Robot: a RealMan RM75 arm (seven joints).
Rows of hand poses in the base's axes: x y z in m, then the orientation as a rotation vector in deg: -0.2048 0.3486 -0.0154 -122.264 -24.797 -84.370; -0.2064 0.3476 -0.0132 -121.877 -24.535 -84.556; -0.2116 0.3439 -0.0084 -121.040 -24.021 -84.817; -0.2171 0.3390 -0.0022 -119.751 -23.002 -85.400; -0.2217 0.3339 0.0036 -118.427 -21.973 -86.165; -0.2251 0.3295 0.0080 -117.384 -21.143 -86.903; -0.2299 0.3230 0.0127 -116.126 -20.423 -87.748; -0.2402 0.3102 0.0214 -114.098 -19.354 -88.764; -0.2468 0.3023 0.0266 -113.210 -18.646 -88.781; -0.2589 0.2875 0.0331 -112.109 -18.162 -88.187; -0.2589 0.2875 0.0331 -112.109 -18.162 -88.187; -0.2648 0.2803 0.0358 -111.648 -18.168 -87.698; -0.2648 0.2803 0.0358 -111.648 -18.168 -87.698; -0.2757 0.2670 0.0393 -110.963 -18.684 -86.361
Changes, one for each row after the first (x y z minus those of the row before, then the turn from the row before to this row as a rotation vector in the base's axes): -0.0016 -0.0010 0.0022 0.365 -0.179 -0.026; -0.0052 -0.0037 0.0048 0.798 -0.309 0.030; -0.0055 -0.0049 0.0062 1.295 -0.551 -0.158; -0.0046 -0.0051 0.0058 1.272 -0.684 -0.243; -0.0034 -0.0044 0.0044 0.970 -0.627 -0.275; -0.0048 -0.0065 0.0047 1.030 -0.796 -0.179; -0.0103 -0.0128 0.0087 1.695 -1.099 -0.093; -0.0066 -0.0079 0.0052 0.981 -0.162 0.050; -0.0121 -0.0148 0.0065 1.184 0.086 0.572; 0.0000 0.0000 0.0000 0.000 0.000 0.000; -0.0059 -0.0072 0.0027 0.454 0.133 0.469; 0.0000 0.0000 0.0000 0.000 0.000 0.000; -0.0109 -0.0133 0.0035 0.574 0.451 1.275
